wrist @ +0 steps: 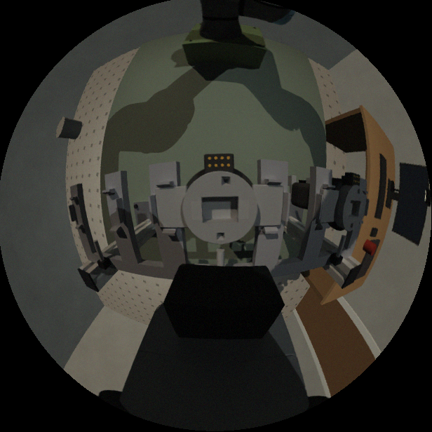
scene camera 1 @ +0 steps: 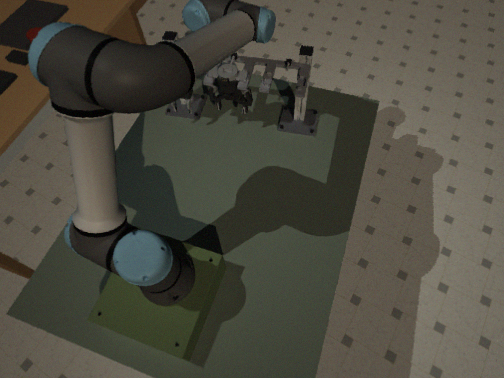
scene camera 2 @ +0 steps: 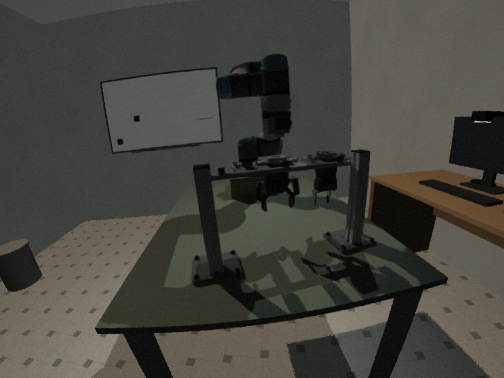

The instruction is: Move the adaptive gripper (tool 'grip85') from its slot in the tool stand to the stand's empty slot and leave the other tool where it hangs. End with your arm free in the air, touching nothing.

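Pixels of known places: arm's base, link origin: (scene camera 1: 168,277).
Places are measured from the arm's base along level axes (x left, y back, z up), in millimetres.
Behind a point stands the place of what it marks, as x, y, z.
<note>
The adaptive gripper (scene camera 1: 231,107) (scene camera 2: 278,205) hangs in the middle slot of the tool stand (scene camera 1: 300,102) {-209, -736, -9} (scene camera 2: 207,220) {-212, -760, 67} (wrist: 145,268), its fingers apart and empty. Its round top plate (scene camera 2: 276,160) {5, -647, 186} (wrist: 220,182) faces the wrist camera. The other tool (scene camera 2: 325,179) {180, -628, 104} (wrist: 342,210) hangs in the slot beside the desk-side post; the arm hides it in scene camera 1. The slot on the far side from the desk is empty between its fork arms (scene camera 1: 266,80) {-112, -622, 175} (wrist: 120,210). The arm's wrist (scene camera 2: 276,122) {-4, -700, 299} carries no tool and is above the stand, apart from the adaptive gripper's plate.
The stand's two posts and crossbar (scene camera 1: 255,61) {-54, -699, 174} surround the slots. The arm's green base block (scene camera 1: 145,325) {10, 132, -10} (wrist: 225,54) is on the green table (scene camera 1: 280,280) {-295, -105, -108} (scene camera 2: 150,300) {-385, -838, -108}. A wooden desk (scene camera 1: 95,22) (scene camera 2: 450,200) with a monitor (scene camera 2: 477,145) stands beside the table.
</note>
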